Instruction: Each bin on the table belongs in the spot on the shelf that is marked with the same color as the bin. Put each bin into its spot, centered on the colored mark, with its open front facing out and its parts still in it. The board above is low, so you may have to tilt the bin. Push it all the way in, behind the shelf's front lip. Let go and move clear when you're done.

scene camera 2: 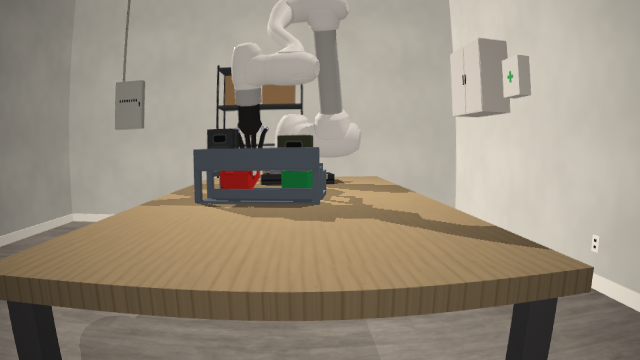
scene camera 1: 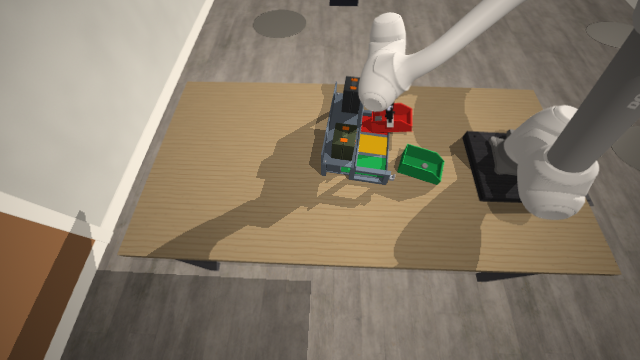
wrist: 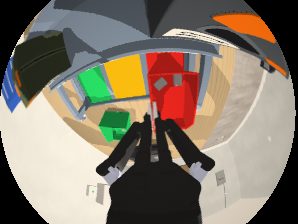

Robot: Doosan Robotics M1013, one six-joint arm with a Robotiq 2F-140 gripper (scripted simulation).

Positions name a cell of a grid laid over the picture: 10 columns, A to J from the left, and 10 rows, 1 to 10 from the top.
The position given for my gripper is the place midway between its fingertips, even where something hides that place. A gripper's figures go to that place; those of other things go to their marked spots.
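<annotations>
I see a green bin (wrist: D6) at 300 mm from the lens, while a red bin (wrist: G5) is 260 mm from the lens. The marked spots on the red bin and the green bin are 220 mm apart. As for my gripper (wrist: F5), it is 210 mm from the lens.
</annotations>
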